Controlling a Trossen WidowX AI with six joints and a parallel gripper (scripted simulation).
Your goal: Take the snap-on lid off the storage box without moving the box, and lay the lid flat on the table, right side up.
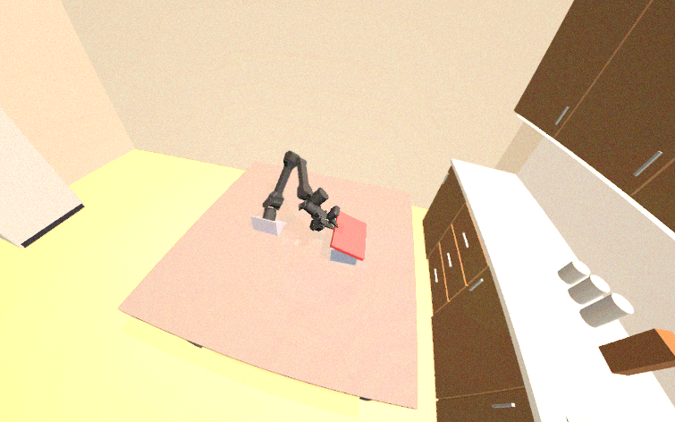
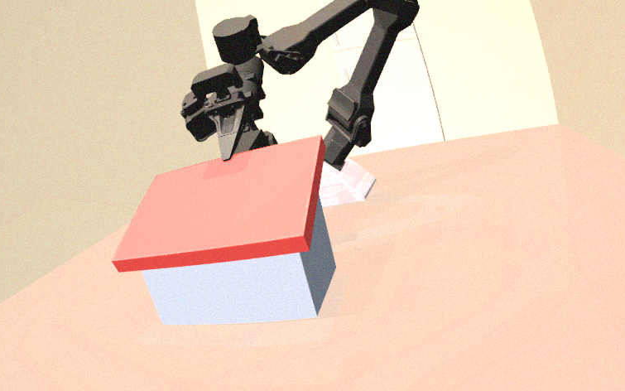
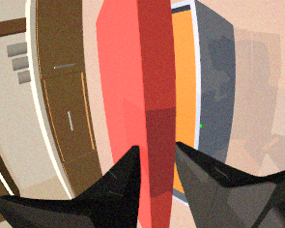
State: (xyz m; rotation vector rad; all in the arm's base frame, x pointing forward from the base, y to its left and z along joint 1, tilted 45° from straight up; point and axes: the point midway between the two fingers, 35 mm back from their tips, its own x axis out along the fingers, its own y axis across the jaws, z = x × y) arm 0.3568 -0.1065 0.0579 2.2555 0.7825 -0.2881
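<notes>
The red lid lies 8 cm ahead of my gripper tip and 2 cm below it. The rest, counted from my gripper tip: pale blue storage box 10 cm below, 6 cm ahead.
</notes>
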